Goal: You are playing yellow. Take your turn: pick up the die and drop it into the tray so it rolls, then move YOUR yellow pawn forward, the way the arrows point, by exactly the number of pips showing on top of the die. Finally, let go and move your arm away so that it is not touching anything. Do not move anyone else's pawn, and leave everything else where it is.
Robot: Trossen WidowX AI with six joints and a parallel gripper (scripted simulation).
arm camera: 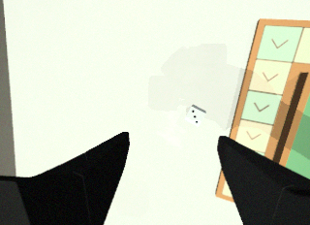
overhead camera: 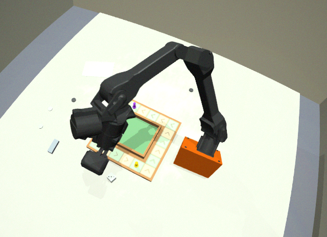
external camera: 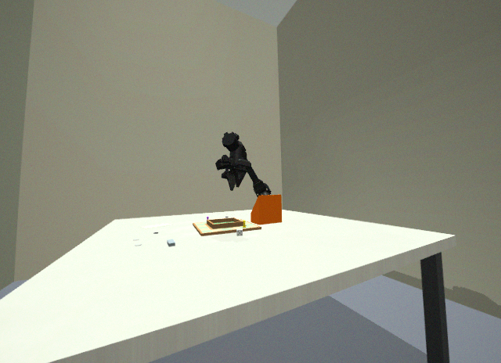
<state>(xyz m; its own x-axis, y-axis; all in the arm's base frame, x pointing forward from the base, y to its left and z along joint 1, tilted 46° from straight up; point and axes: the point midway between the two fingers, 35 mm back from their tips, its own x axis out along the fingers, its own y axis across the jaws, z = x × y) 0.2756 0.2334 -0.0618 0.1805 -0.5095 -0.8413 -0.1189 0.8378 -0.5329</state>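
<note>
The white die is 190 mm below my gripper tip and 20 mm behind it. Round my gripper tip: yellow pawn 170 mm below, 90 mm to the right, 80 mm behind; then green tray 210 mm to the right, 190 mm below, 10 mm behind; then grey block 250 mm ahead, 190 mm below.
</note>
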